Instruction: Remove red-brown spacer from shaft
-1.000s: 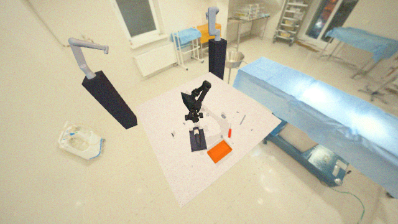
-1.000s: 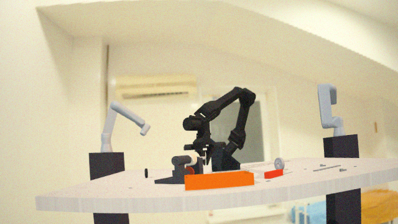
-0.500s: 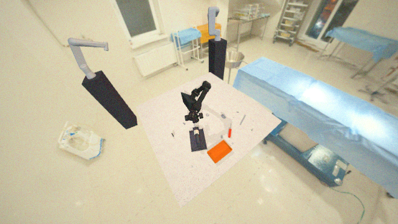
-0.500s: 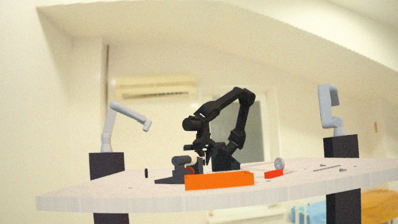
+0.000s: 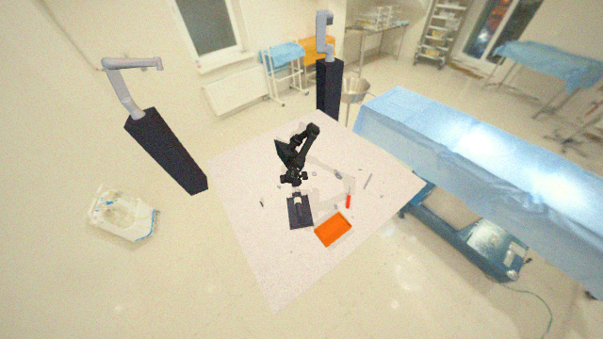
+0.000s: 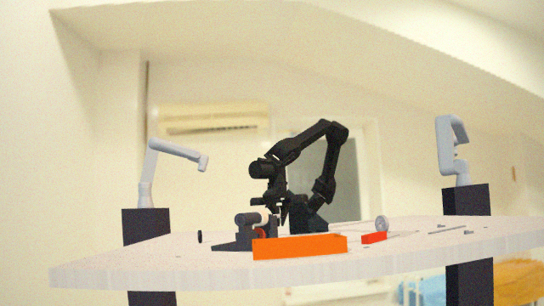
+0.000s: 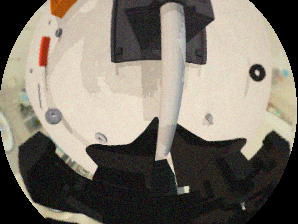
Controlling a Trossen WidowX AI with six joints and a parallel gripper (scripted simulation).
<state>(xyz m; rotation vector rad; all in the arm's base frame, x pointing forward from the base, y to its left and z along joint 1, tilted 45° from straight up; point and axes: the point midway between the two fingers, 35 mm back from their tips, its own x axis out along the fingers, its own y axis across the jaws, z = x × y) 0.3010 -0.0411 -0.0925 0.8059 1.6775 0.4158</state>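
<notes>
My gripper tip is now 8 cm short of the grey shaft, 4 cm below it and 2 cm to the left of it. From my gripper tip the other things lie so: round grey disc: 32 cm to the left, 8 cm ahead, 2 cm below; then red-brown spacer: 17 cm ahead, 5 cm to the right, 1 cm below; then small black ring: 27 cm to the right, 3 cm ahead, 2 cm below.
</notes>
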